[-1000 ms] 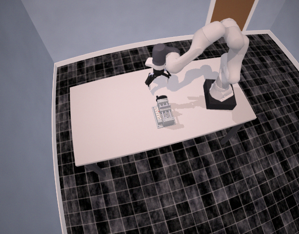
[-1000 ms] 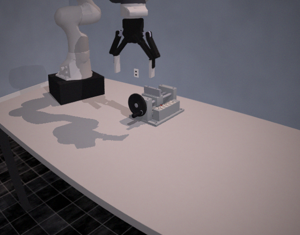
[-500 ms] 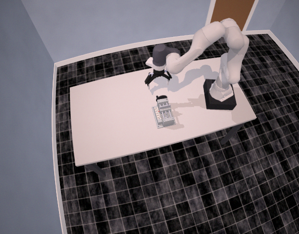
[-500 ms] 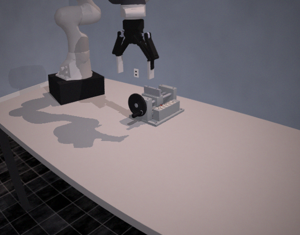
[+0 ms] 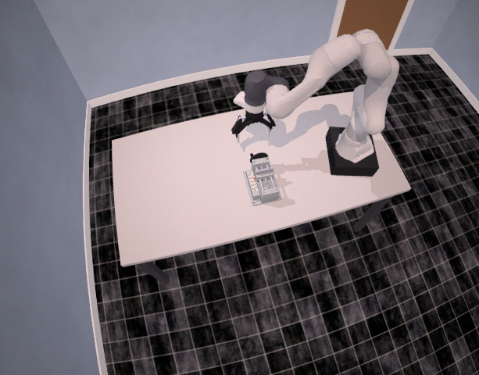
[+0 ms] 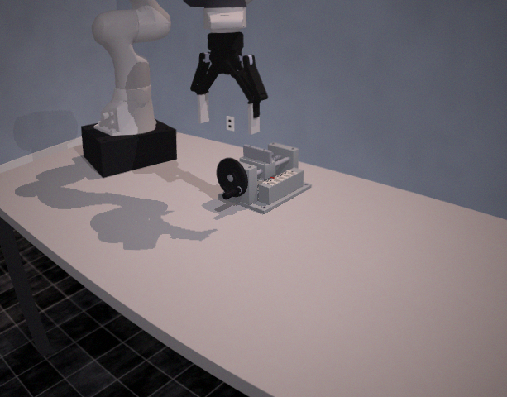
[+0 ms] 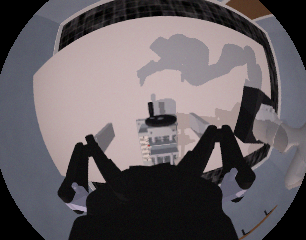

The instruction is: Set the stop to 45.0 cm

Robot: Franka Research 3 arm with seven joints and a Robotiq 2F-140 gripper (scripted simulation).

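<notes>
The black handwheel lies 2 cm to the left of my hand and 16 cm below it. Also, from my hand: grey stop fixture: 13 cm to the left, 13 cm below.
</notes>
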